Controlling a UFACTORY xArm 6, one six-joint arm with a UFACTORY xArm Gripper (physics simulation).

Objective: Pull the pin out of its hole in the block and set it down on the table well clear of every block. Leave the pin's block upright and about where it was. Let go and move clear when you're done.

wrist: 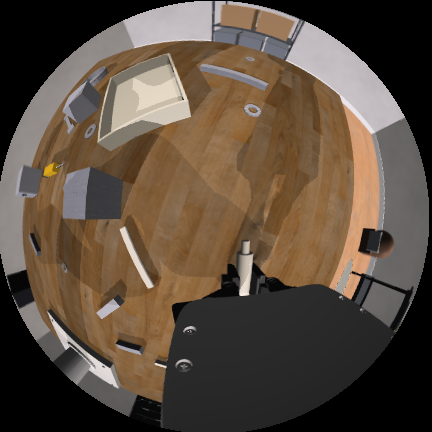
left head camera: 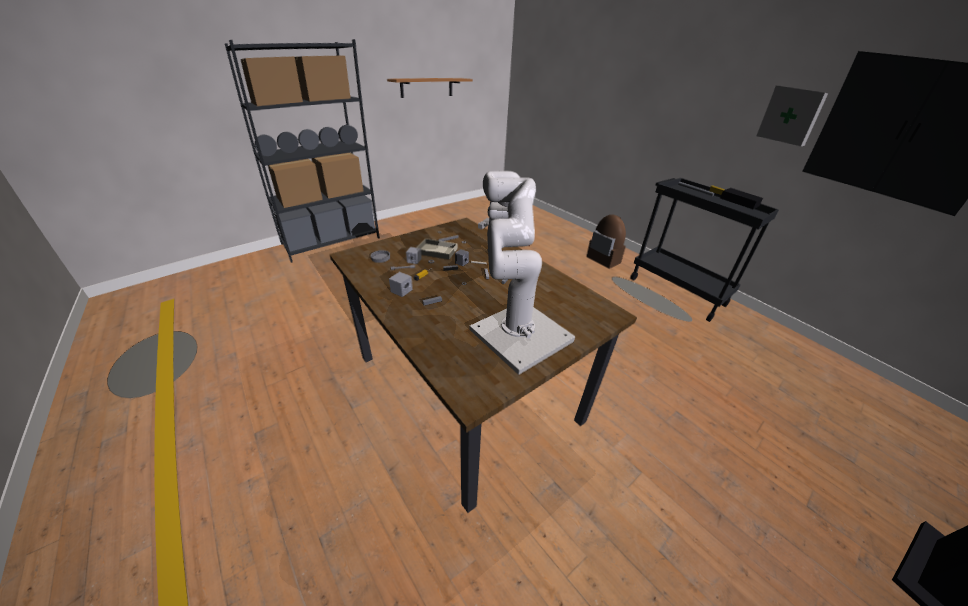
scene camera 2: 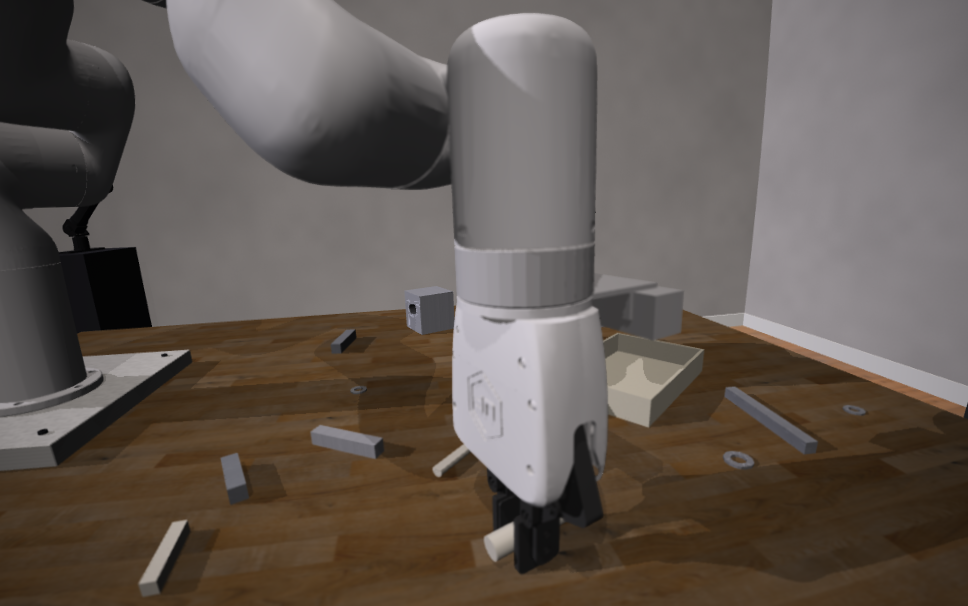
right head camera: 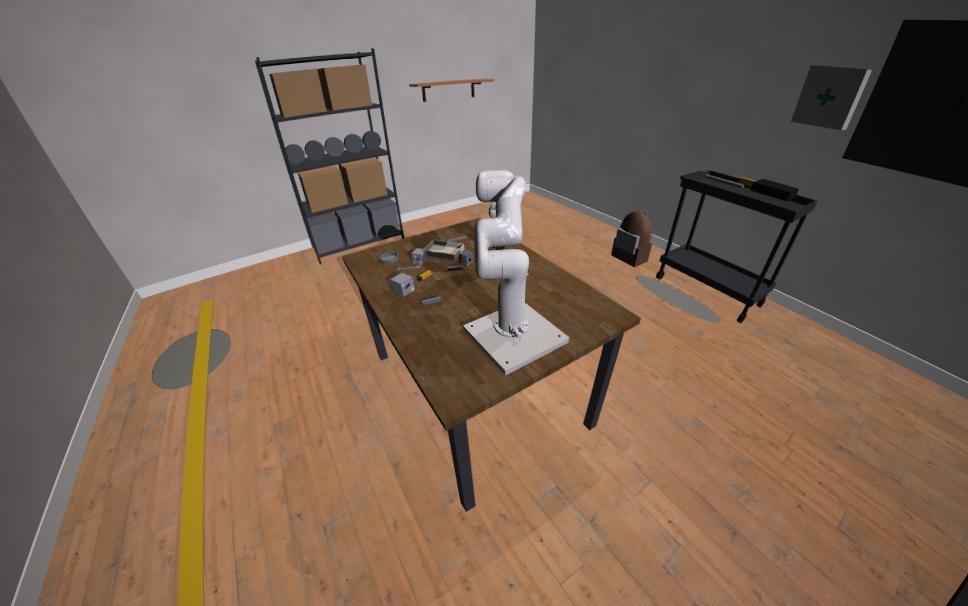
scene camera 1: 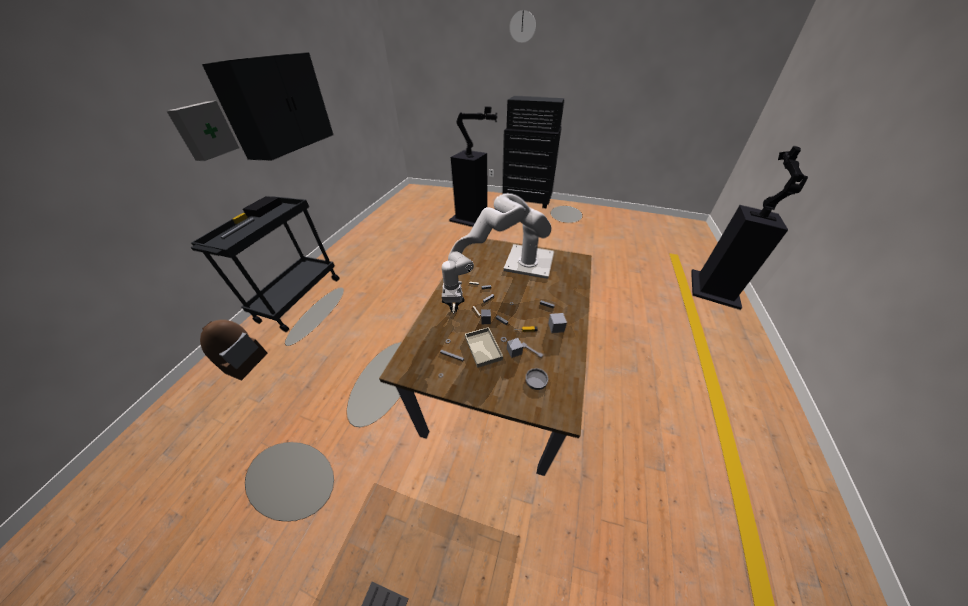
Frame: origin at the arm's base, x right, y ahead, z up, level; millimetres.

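Seen in the pictures: gripper, between the fingertips: [wrist: 239,274] [scene camera 2: 525,550] [scene camera 1: 454,310]; arm's base, origin of its link: [wrist: 80,355] [left head camera: 517,326] [scene camera 2: 40,393] [right head camera: 511,326] [scene camera 1: 528,261].
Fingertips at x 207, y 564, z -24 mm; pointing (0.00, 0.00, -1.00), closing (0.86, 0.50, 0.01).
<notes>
Pixels of each thing's top centre, then the offset from my fingertips to it. Level surfaces: height alone.
- cream cylinder with a thinner end, centre of its top: [scene camera 2: 536,512] [wrist: 245,277] dx -4, dy +7, dz +27 mm
- table, height of its surface: dz +0 mm
- nearest grey block, centre of its top: [wrist: 73,193] [left head camera: 461,252] [right head camera: 465,252] [scene camera 1: 485,312] dx -190, dy -7, dz +60 mm
- cream rod, centre of its top: [scene camera 2: 464,447] [wrist: 134,258] [scene camera 1: 476,310] dx -114, dy -45, dz +7 mm
- open cream tray, centre of its top: [scene camera 2: 630,359] [wrist: 136,82] [scene camera 1: 483,344] [left head camera: 436,246] [right head camera: 443,246] dx -260, dy +158, dz +31 mm
- ring, centre of its top: [scene camera 2: 738,458] [wrist: 252,109] dx -86, dy +197, dz +2 mm
- cream bar, centre of its top: [scene camera 2: 164,549] dx +9, dy -240, dz +10 mm
The pin, a cream cylinder with a thinner end [scene camera 2: 497,543] [wrist: 245,265], is out of any block and lies sideways between the fingers. My gripper [scene camera 1: 452,307] [scene camera 2: 521,537] [wrist: 239,274] is shut on it, low over the table [scene camera 2: 400,543]; whether the pin touches the wood I cannot tell. The nearest grey block [scene camera 1: 485,316] [wrist: 92,195] stands upright, apart from the pin; my gripper hides it in scene camera 2. Two more grey blocks stand farther off, one [scene camera 1: 557,322] [scene camera 2: 430,310] [wrist: 28,181] with its hole showing, the other [scene camera 1: 515,348] [wrist: 84,101] behind the tray's side.
A cream rod [scene camera 1: 476,310] [scene camera 2: 450,459] [wrist: 136,257] lies between the nearest block and my gripper. An open cream tray [scene camera 2: 628,407] [wrist: 145,132] stands beyond. Grey bars [scene camera 2: 346,441] [scene camera 2: 770,419], a ring [scene camera 2: 737,459] [wrist: 252,110] and a cream bar [scene camera 2: 165,557] lie about.
</notes>
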